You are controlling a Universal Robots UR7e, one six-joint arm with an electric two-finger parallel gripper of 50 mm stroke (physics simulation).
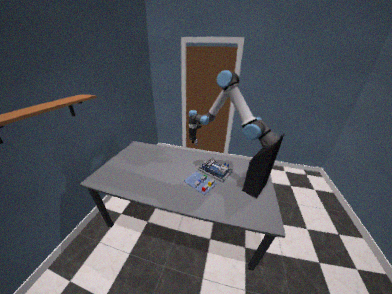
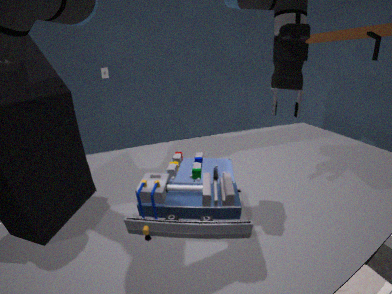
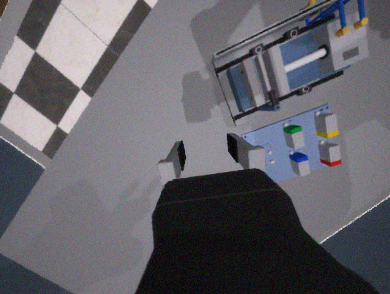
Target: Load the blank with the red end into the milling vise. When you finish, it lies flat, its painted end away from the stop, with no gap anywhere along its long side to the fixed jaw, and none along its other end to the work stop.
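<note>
The blank with the red end (image 1: 204, 189) (image 2: 177, 157) (image 3: 329, 152) stands on the blue board (image 1: 191, 180) (image 2: 223, 166) (image 3: 258, 141), beside the yellow-ended blank. The milling vise (image 1: 216, 169) (image 2: 190, 212) (image 3: 300, 57) is next to the board. Its jaw on the screw rod (image 2: 206, 189) (image 3: 278, 69) and its outer jaw (image 2: 228, 187) (image 3: 253, 84) stand apart, with a thin strip between them. A dark part (image 2: 216, 173) (image 3: 272, 98), perhaps the work stop, is at the jaws' board-side end. My gripper (image 1: 194, 142) (image 2: 286, 111) (image 3: 205, 146) is open and empty, high above the table, to the side of board and vise.
Blanks with yellow (image 2: 173, 167) (image 3: 327, 124), blue (image 2: 198, 159) (image 3: 300, 164) and green (image 2: 196, 171) (image 3: 294, 136) ends are on the board. Blue hoses with yellow ends (image 2: 156, 197) (image 3: 343, 17) rise at the vise's far end. A black pedestal (image 1: 261, 170) (image 2: 42, 165) carries the arm.
</note>
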